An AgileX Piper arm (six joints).
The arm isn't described. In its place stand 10 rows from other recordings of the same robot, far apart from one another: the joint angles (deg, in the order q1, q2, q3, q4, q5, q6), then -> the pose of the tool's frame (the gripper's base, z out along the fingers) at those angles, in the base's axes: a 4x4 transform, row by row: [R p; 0 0 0 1], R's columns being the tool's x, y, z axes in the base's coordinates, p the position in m.
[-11.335, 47.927, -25.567, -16.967, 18.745, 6.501] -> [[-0.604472 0.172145 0.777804 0.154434], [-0.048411 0.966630 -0.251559 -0.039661], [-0.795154 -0.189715 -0.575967 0.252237], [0 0 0 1]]
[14.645, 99.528, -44.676, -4.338, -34.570, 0.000] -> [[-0.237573 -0.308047 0.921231 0.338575], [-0.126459 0.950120 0.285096 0.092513], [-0.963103 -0.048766 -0.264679 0.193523], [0 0 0 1]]
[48.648, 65.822, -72.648, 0.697, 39.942, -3.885] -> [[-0.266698 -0.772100 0.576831 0.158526], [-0.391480 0.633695 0.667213 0.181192], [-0.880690 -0.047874 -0.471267 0.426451], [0 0 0 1]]
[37.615, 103.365, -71.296, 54.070, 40.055, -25.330] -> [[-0.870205 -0.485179 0.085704 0.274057], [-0.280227 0.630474 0.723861 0.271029], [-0.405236 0.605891 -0.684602 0.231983], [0 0 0 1]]
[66.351, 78.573, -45.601, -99.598, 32.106, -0.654] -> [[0.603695 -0.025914 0.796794 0.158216], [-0.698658 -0.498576 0.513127 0.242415], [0.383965 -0.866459 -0.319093 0.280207], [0 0 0 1]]
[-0.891, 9.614, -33.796, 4.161, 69.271, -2.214] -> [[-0.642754 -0.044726 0.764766 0.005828], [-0.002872 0.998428 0.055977 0.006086], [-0.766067 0.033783 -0.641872 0.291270], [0 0 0 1]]
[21.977, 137.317, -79.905, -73.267, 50.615, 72.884] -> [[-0.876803 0.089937 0.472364 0.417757], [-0.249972 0.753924 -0.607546 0.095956], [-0.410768 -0.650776 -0.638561 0.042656], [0 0 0 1]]
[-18.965, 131.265, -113.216, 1.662, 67.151, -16.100] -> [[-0.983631 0.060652 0.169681 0.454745], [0.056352 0.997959 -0.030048 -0.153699], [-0.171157 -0.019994 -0.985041 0.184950], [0 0 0 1]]
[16.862, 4.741, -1.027, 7.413, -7.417, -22.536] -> [[0.210555 -0.227046 0.950851 0.059684], [-0.209836 0.939488 0.270798 0.016507], [-0.954796 -0.256540 0.150172 0.226081], [0 0 0 1]]
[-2.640, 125.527, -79.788, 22.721, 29.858, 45.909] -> [[-0.402953 0.838920 0.365845 0.432724], [0.915105 0.362957 0.175628 -0.002435], [0.014552 0.405556 -0.913954 0.100222], [0 0 0 1]]
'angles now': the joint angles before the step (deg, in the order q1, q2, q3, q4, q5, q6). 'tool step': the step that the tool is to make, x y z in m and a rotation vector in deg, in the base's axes. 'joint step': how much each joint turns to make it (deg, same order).
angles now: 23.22, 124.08, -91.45, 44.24, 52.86, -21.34
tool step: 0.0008, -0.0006, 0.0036, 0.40, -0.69, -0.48
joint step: -0.11, -0.44, 0.01, 0.30, -0.46, -0.06
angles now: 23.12, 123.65, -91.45, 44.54, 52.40, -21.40
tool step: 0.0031, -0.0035, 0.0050, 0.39, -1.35, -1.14
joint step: -0.50, -0.60, -0.02, 0.21, -1.00, -0.11
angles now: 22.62, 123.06, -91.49, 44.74, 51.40, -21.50
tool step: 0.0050, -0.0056, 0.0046, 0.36, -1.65, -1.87
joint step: -0.78, -0.54, -0.01, 0.22, -1.57, 0.00
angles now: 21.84, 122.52, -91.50, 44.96, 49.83, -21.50
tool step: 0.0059, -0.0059, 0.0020, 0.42, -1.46, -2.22
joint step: -0.85, -0.17, 0.00, 0.51, -1.86, -0.05
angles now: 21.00, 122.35, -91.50, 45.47, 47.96, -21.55
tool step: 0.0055, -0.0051, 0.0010, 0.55, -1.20, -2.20
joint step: -0.75, -0.02, 0.01, 0.77, -1.82, -0.07
